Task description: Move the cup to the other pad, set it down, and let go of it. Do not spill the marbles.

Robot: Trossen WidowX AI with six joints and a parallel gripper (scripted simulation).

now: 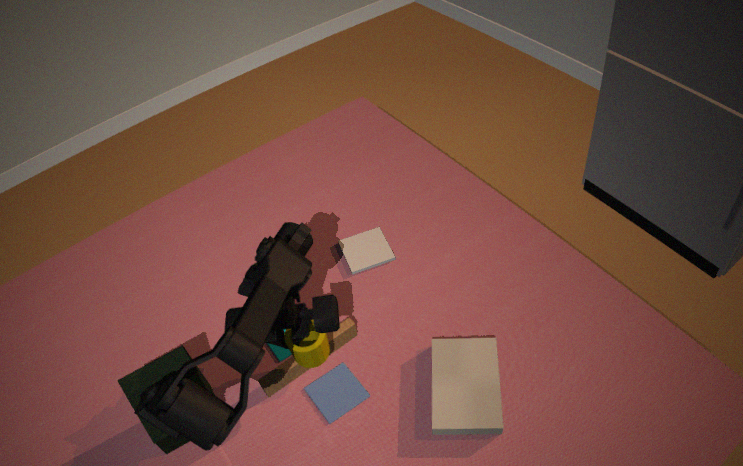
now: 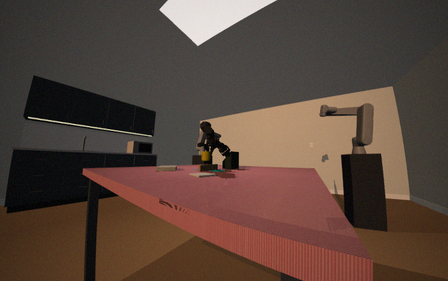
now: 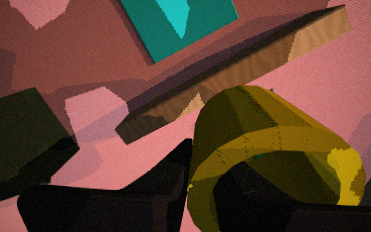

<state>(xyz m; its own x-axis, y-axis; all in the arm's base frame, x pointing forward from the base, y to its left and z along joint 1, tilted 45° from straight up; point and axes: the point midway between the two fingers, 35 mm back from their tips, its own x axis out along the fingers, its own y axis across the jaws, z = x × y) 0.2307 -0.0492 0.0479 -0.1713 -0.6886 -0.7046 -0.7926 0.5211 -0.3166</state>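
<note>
Now: the wooden bar 9 cm below my gripper tip, 3 cm ahead of it and 1 cm to the left of it. Also, from my gripper tip: grey-blue pad: 11 cm below, 7 cm to the right, 2 cm ahead; green marble: 4 cm to the right, 2 cm below, 2 cm ahead; yellow cup: 2 cm to the right, 2 cm ahead.
</note>
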